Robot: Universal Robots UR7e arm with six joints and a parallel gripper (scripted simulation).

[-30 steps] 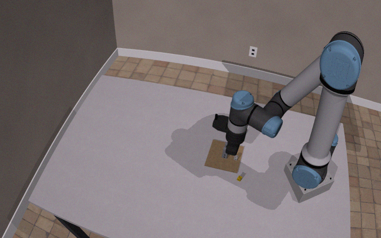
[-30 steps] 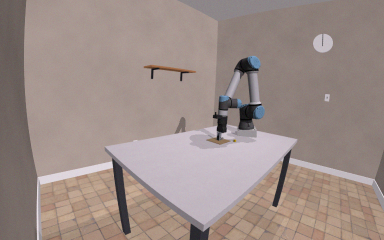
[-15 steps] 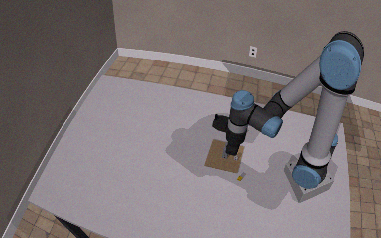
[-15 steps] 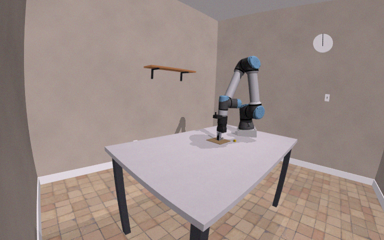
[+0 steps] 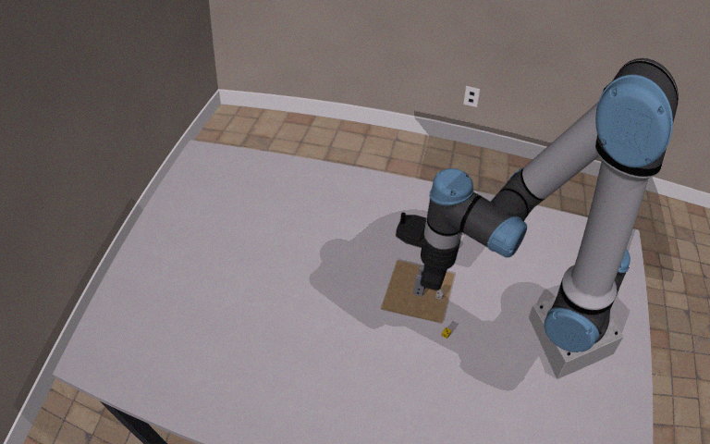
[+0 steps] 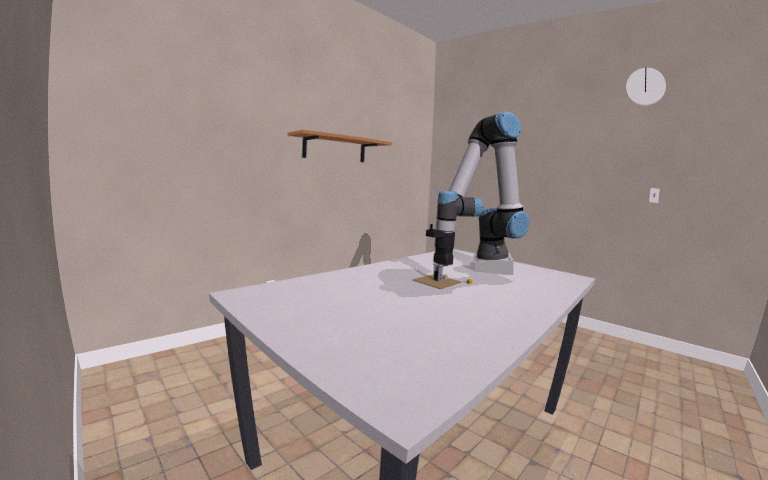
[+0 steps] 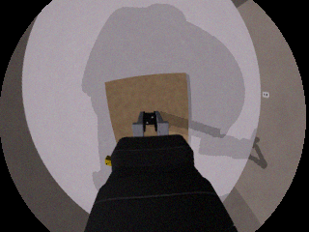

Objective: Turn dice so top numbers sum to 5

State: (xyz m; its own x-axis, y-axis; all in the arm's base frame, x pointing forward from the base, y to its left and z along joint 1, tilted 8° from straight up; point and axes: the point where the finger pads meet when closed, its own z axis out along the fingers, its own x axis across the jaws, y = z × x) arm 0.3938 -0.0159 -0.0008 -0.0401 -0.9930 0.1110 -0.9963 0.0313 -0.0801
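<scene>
Now: the black die 10 mm below my hand. From my hand the other things lie so: mat: 20 mm below; then white die: 50 mm behind, 10 mm below; then yellow die: 90 mm to the left, 90 mm behind, 20 mm below.
</scene>
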